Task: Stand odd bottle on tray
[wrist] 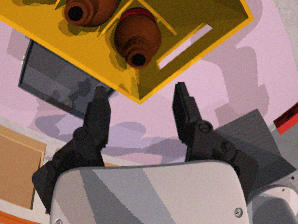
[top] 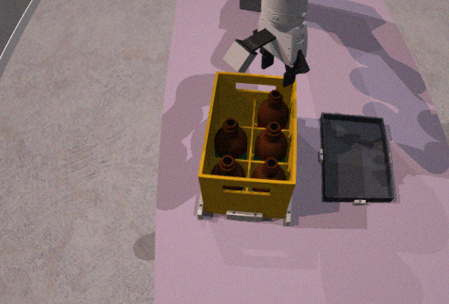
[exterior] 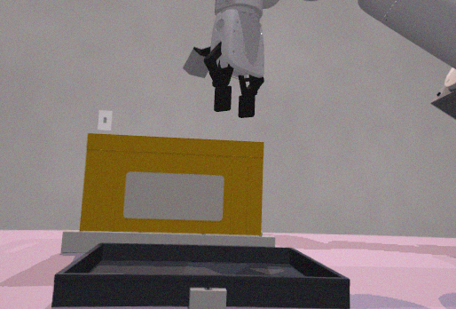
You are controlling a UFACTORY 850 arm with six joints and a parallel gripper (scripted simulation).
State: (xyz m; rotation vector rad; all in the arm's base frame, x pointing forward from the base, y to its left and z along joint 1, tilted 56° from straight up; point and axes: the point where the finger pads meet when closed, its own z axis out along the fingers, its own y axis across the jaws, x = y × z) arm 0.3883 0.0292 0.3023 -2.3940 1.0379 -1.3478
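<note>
Right now my hand is 16 cm above the bottle. Also, from my hand: tray (9 cm ahead, 22 cm to the left, 23 cm below); yellow crate (8 cm ahead, 6 cm to the right, 16 cm below).
</note>
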